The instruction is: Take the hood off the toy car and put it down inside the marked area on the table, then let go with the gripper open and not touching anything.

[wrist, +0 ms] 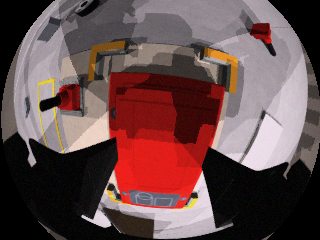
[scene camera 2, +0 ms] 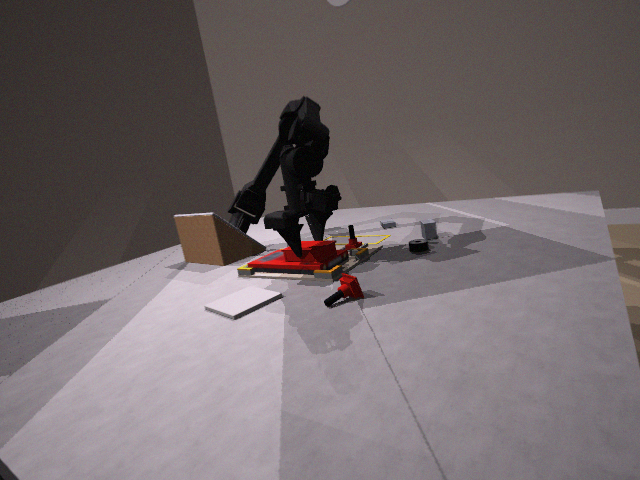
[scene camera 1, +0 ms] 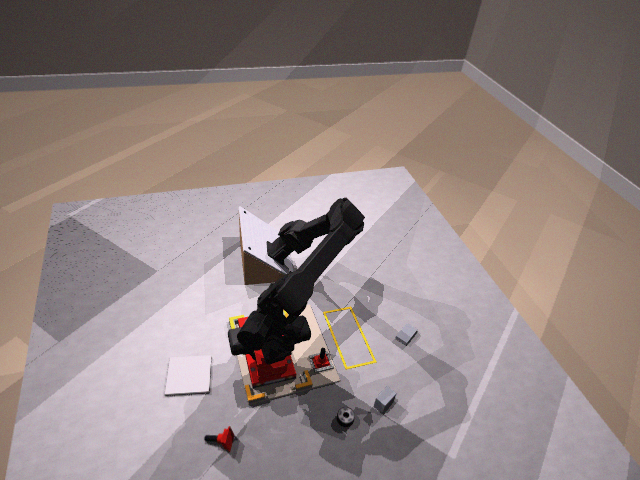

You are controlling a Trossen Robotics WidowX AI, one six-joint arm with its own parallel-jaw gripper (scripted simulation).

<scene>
My gripper shows in the wrist view, in scene camera 2 (310, 251) and in scene camera 1. The same spot on my gripper: (wrist: 77, 180) is (scene camera 1: 287, 337).
</scene>
